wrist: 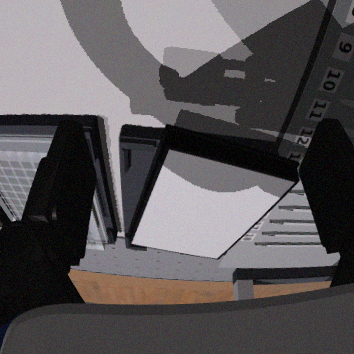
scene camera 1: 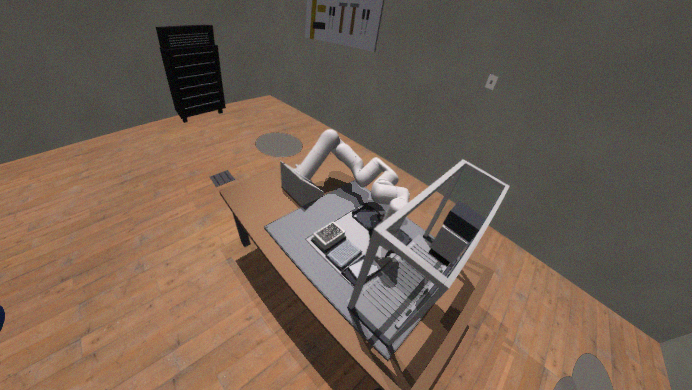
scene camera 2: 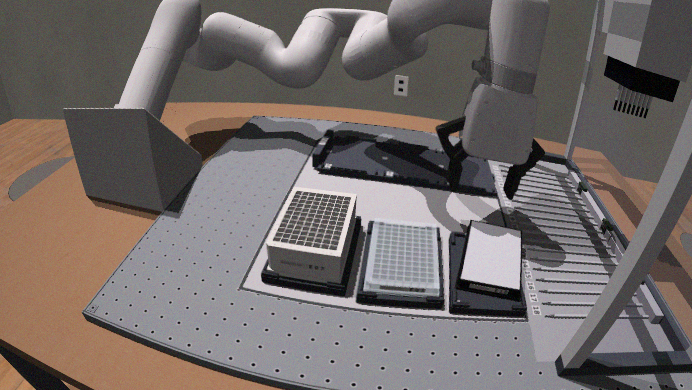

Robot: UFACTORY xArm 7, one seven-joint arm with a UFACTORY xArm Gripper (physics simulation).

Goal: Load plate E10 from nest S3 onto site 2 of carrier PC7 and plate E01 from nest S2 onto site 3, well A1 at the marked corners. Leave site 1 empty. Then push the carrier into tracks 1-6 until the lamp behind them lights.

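Frame: origin at the arm's base, x back, y right, z up, level; metres.
Seen in the pictures: gripper, fingertip midpoint: (wrist: 202,144) (scene camera 1: 378,249) (scene camera 2: 480,191); arm's base at its link origin: (scene camera 1: 302,176) (scene camera 2: 132,132).
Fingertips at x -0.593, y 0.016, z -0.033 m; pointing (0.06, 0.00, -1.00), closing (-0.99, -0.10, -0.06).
Observation:
Offsets run from my fingertips to a thing's middle.
My gripper (scene camera 2: 481,191) (wrist: 202,144) is open and empty. It hangs behind and above the white-topped dark plate @[dx -0.016, dy +0.099, dz -0.037 m] (scene camera 1: 364,268) (scene camera 2: 492,255) (wrist: 215,200), near the carrier's right end. That plate sits askew in the right nest @[dx -0.008, dy +0.114, dz -0.050 m] (scene camera 2: 485,303), turned and overlapping its right side. Its label is too small to read. A clear plate @[dx +0.103, dy +0.109, dz -0.040 m] (scene camera 1: 344,253) (scene camera 2: 404,255) (wrist: 22,170) sits in the middle nest @[dx +0.103, dy +0.109, dz -0.050 m] (scene camera 2: 400,301). The dark carrier @[dx +0.103, dy -0.158, dz -0.044 m] (scene camera 1: 367,215) (scene camera 2: 407,155) lies at the back with no plate visible on it. The numbered tracks (scene camera 1: 395,285) (scene camera 2: 560,270) lie to the right. I cannot make out a lit lamp.
A tall white plate marked E07 @[dx +0.213, dy +0.104, dz -0.026 m] (scene camera 1: 330,234) (scene camera 2: 310,220) stands in the left nest. A grey frame (scene camera 1: 367,265) (scene camera 2: 635,255) rises around the tracks. A pipetting head @[dx -0.233, dy -0.019, dz +0.219 m] (scene camera 2: 642,80) with dark tips hangs over them. The arm's grey base block (scene camera 2: 125,160) stands at the left.

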